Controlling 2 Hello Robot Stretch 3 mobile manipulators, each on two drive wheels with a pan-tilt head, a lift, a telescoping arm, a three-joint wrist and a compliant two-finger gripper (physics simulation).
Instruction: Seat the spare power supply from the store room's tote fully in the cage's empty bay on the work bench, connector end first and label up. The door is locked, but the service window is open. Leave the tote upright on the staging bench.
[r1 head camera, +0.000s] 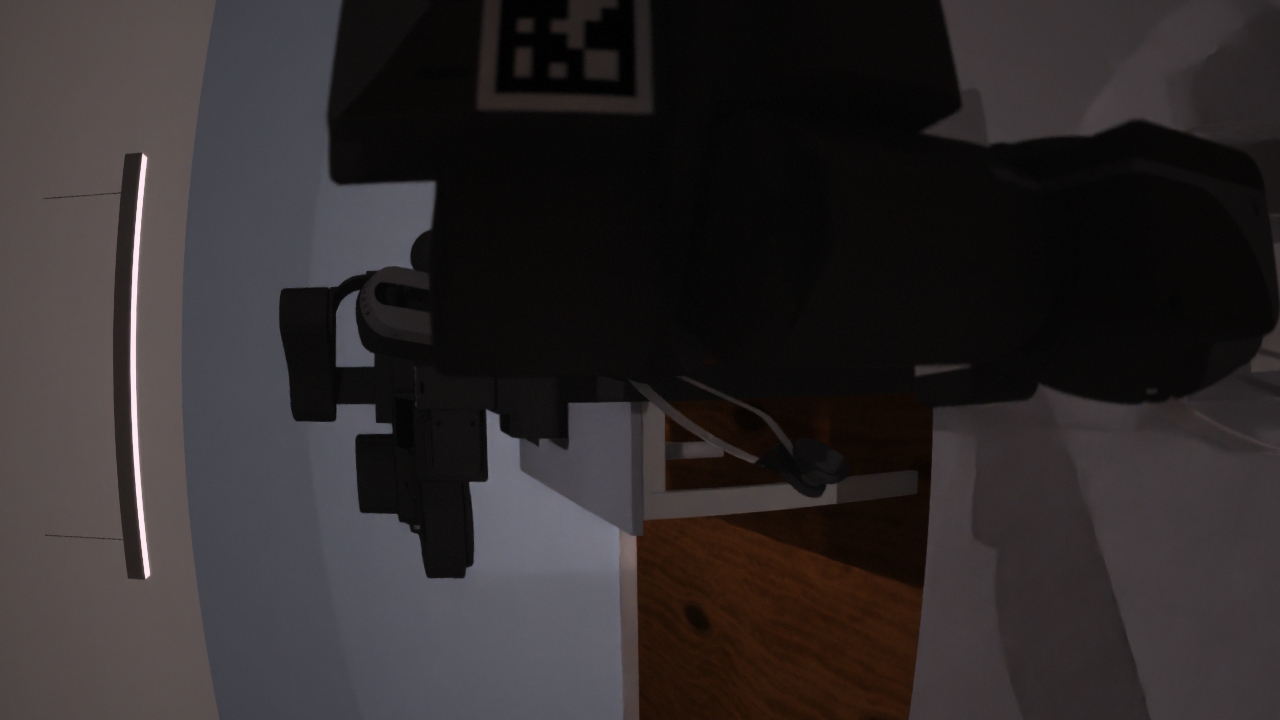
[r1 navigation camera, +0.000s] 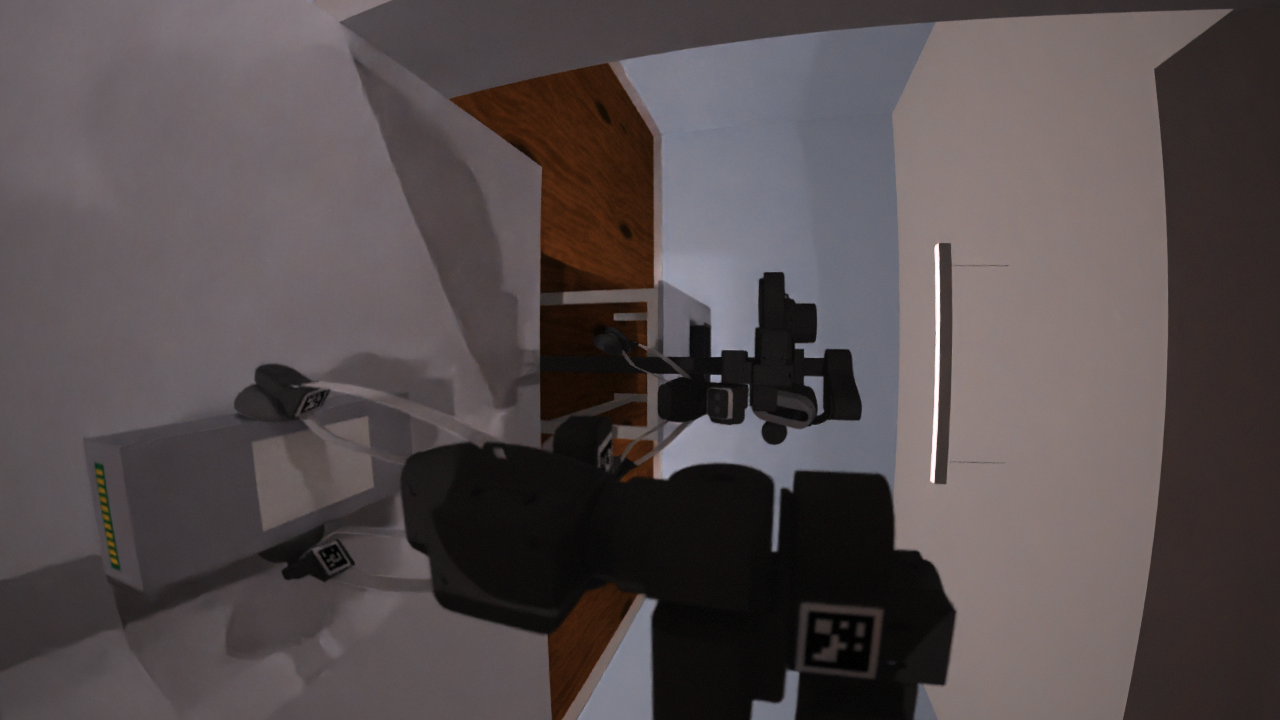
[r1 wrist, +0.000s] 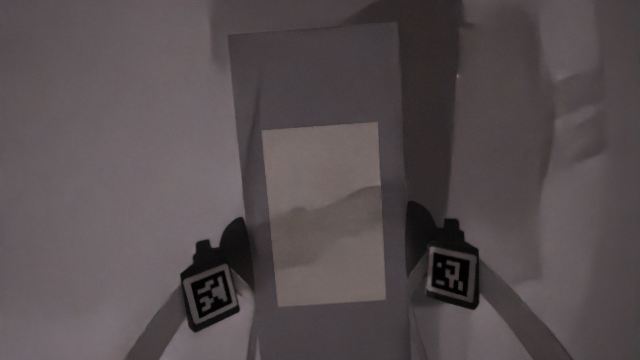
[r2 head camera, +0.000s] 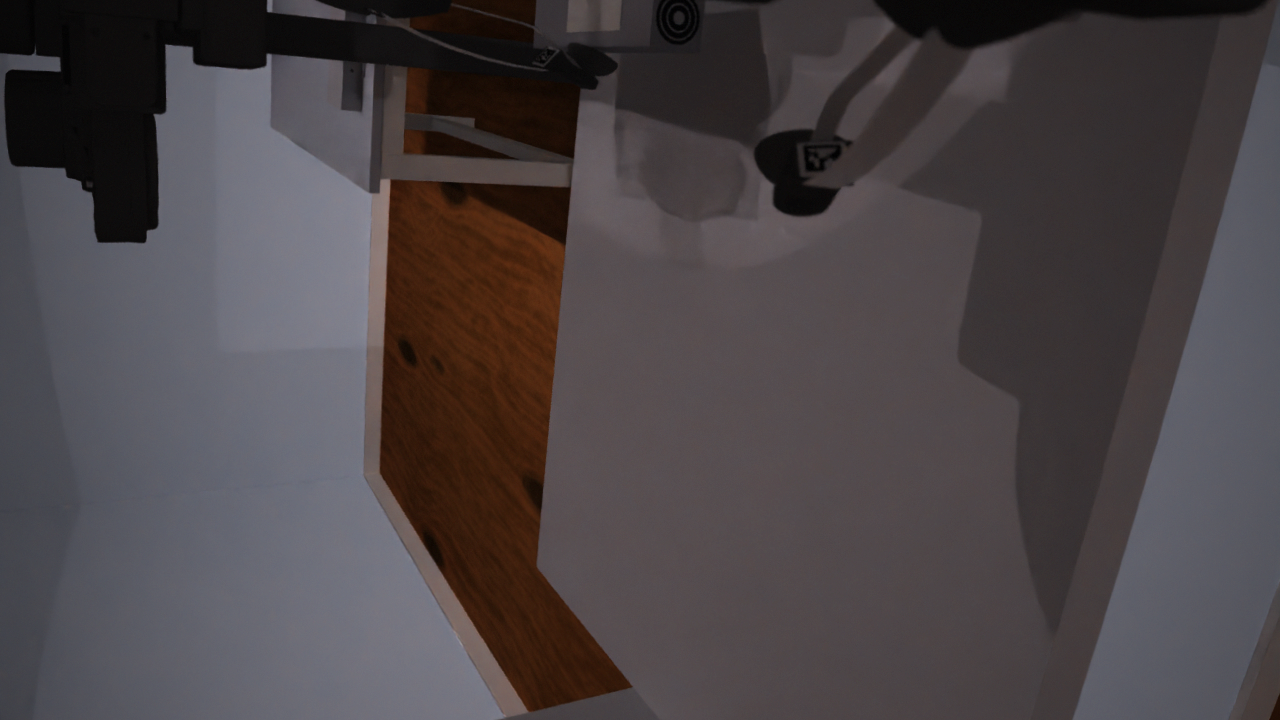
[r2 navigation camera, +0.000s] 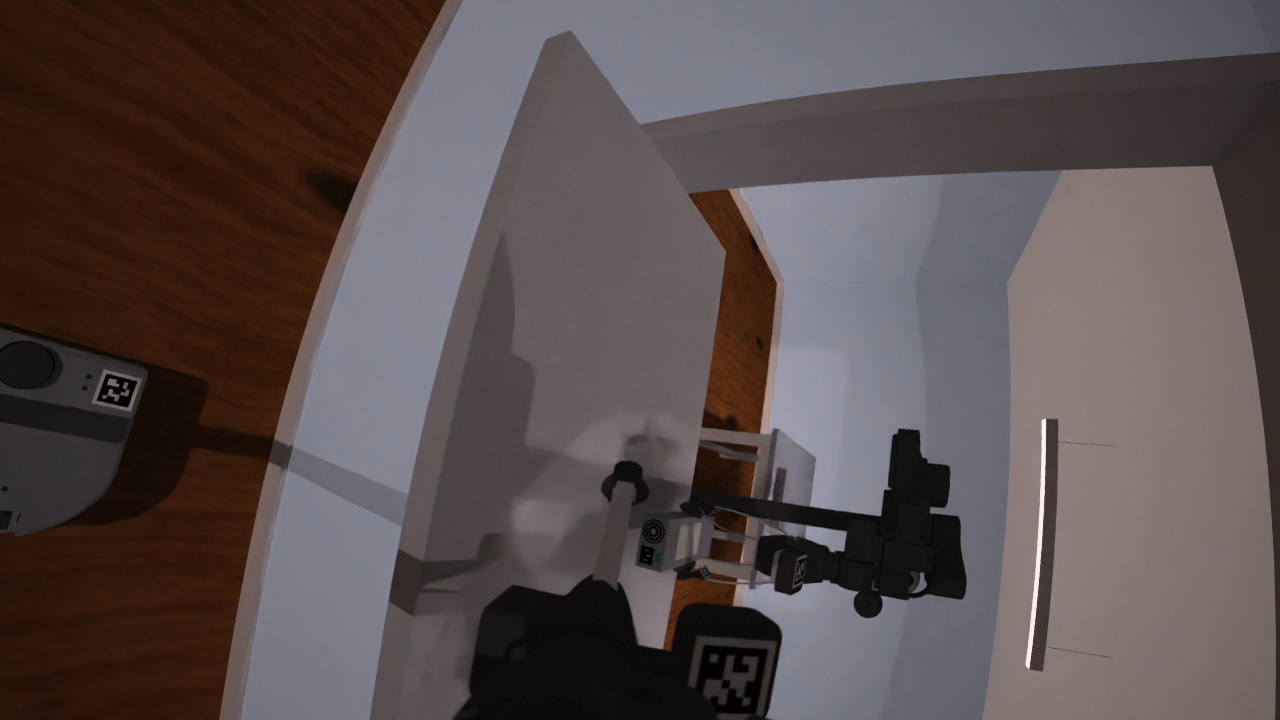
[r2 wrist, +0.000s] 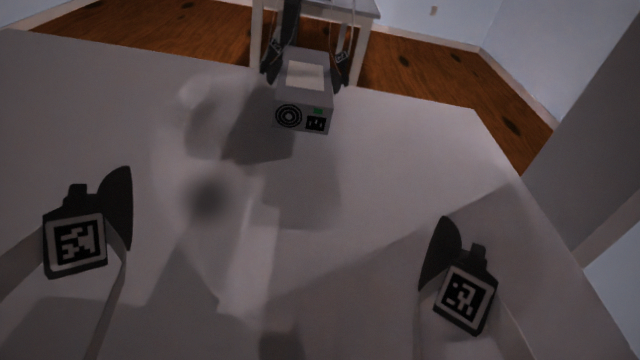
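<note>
The power supply (r1 navigation camera: 179, 501) (r1 wrist: 320, 75) (r2 head camera: 635, 22) (r2 navigation camera: 662, 546) (r2 wrist: 302, 97) is a grey box, its pale label up. Its fan-and-socket end faces r2; a green-and-yellow strip shows on its opposite end in the r1 navigation view. The r1 gripper (r1 navigation camera: 299, 479) (r1 wrist: 327, 240) (r2 wrist: 305, 75) is shut on it, both fingertips against its long sides. It looks slightly above the service window's shelf (r1 navigation camera: 223, 179) (r2 head camera: 760, 402) (r2 wrist: 400, 200), with its shadow offset. The r2 gripper (r2 wrist: 275, 230) is open, apart from the supply. The tote and cage do not show.
A white table (r1 navigation camera: 675, 308) (r2 wrist: 367, 10) stands behind the opposite robot in the r1 navigation and r2 wrist views. The window frame (r1 navigation camera: 805, 26) (r2 navigation camera: 939, 116) borders the shelf. A grey robot base (r2 navigation camera: 62, 420) shows on the wooden floor in the r2 navigation view.
</note>
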